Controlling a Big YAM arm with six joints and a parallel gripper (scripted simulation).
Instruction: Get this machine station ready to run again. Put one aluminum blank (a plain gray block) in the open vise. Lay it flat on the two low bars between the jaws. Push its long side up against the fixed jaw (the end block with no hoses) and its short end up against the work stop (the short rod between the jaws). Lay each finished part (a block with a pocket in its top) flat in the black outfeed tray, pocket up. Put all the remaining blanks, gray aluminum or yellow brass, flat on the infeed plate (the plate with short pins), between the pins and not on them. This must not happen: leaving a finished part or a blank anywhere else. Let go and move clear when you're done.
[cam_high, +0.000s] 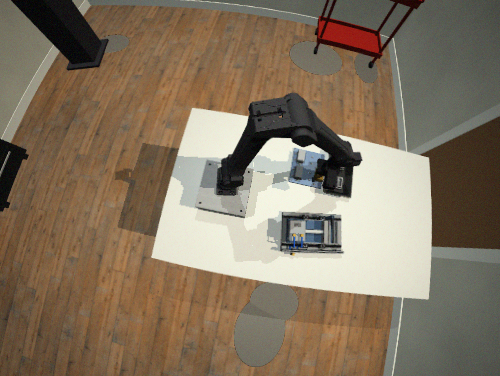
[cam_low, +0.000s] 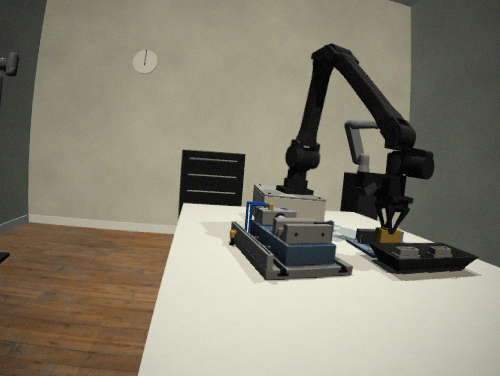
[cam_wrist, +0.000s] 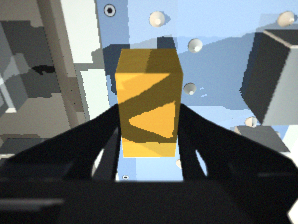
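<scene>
The yellow brass blank lies 20 mm below my hand. Also, from my hand: infeed plate 60 mm below, 50 mm to the left, 40 mm behind; dark rod 240 mm to the right, 30 mm ahead, 20 mm above; gray blank 100 mm behind, 40 mm below, 20 mm to the left.
</scene>
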